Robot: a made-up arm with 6 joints.
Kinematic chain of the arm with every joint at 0, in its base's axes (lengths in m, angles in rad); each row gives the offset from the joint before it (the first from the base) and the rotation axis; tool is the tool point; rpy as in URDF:
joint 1: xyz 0 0 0.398 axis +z
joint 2: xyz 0 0 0 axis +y
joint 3: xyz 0.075 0 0.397 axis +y
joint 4: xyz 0.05 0 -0.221 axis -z
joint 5: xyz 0 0 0 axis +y
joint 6: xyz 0.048 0 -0.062 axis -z
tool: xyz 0 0 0 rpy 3.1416 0 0
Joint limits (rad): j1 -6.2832..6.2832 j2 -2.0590..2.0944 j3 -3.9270..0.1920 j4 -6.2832..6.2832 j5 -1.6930..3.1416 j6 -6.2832..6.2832
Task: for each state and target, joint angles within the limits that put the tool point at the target. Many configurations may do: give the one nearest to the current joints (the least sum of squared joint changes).
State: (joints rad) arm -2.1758 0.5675 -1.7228 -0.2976 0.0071 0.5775
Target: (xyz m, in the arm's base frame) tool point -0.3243 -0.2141 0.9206
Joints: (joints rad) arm -2.5889 0.1251 -1.8419 -0.2436 -0.0258 0.5775
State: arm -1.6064 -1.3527 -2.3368 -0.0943 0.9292 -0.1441
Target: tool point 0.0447 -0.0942 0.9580
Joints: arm -1.1461 -0.5086 -1.6607 0.0552 1.1181 -0.1441
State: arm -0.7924 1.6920 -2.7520 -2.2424 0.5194 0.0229
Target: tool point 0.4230 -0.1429 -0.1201
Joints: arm -0.3686 2.0512 -2.3830 -2.2582 0.3381 0.0229
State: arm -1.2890 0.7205 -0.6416 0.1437 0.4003 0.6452
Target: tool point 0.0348 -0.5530 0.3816
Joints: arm -1.4999 0.8480 -1.3270 0.1436 0.2507 0.6452
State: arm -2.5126 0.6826 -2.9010 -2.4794 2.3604 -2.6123
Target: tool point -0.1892 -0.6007 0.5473
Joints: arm -1.8038 1.2267 -2.6727 -2.5235 2.2851 -2.6123
